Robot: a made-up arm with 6 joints.
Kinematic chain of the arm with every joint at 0, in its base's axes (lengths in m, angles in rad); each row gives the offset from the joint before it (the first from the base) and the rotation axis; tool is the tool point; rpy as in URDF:
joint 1: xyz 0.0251 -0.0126 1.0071 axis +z
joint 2: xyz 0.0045 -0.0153 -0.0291 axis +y
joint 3: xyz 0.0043 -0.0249 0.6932 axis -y
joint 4: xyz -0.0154 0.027 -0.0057 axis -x
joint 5: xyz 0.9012 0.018 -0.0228 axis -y
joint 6: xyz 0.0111 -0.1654 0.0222 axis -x
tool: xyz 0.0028 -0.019 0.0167 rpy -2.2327 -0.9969 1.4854
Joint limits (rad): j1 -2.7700..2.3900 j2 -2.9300..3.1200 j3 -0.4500..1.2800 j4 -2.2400..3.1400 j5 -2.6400..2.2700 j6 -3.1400..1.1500
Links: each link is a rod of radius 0.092 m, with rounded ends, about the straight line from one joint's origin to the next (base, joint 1, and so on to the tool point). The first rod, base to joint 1, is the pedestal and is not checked.
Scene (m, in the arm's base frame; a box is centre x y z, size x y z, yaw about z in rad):
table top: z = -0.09
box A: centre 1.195 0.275 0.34 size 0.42 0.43 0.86 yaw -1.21
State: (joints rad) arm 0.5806 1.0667 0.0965 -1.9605 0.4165 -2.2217
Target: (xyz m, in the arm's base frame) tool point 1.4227 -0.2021 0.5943
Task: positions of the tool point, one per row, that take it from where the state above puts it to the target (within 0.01 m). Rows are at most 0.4 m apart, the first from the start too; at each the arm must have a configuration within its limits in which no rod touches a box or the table.
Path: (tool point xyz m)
1: 0.7697 0.7121 0.6101
2: 0.6770 0.8126 0.7304
3: 0.5635 0.8890 0.8489
4: 0.4361 0.9375 0.9631
5: 0.7246 0.8824 0.9887
6: 1.0021 0.7324 1.0141
7: 1.2364 0.4922 1.0392
8: 1.3981 0.1779 1.0638
9: 1.4448 -0.0109 0.8332
10: 1.4227 -0.2021 0.5944

